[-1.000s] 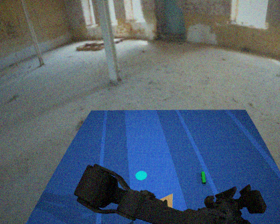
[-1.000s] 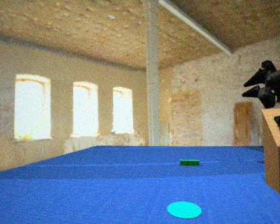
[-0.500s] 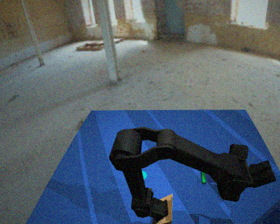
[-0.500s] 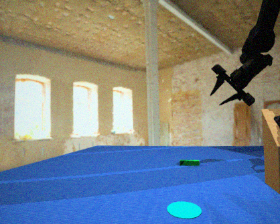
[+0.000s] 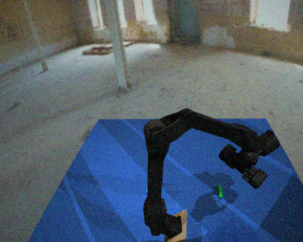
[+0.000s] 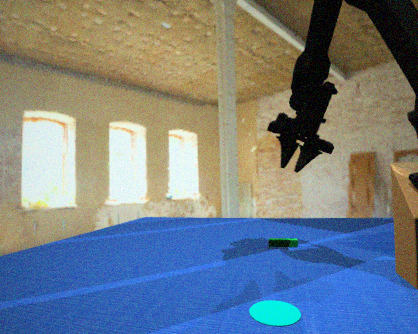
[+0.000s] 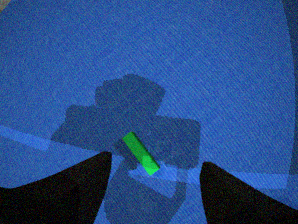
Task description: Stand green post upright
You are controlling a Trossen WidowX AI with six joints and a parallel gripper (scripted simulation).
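Right now my gripper tip is 170 mm above the green post, 40 mm to the right of it and 30 mm short of it. Also, from my gripper tip: cyan circle: 360 mm to the left, 180 mm below, 80 mm ahead.
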